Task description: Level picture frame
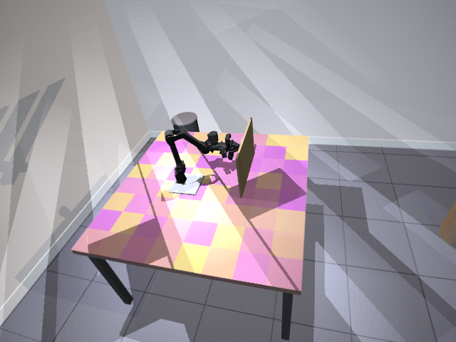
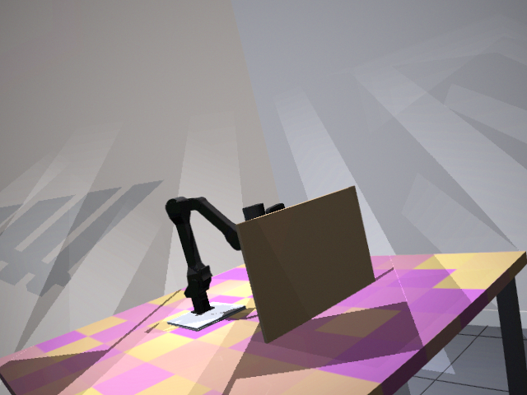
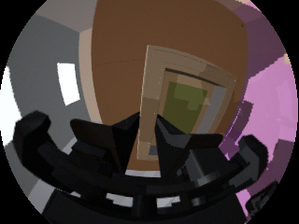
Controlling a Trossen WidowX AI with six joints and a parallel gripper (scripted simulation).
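Right now my gripper tip is 5 cm above the picture frame and 1 cm to the right of it. From my gripper tip the other things lie so: brown wall panel (7 cm below, 1 cm to the left, 1 cm ahead).
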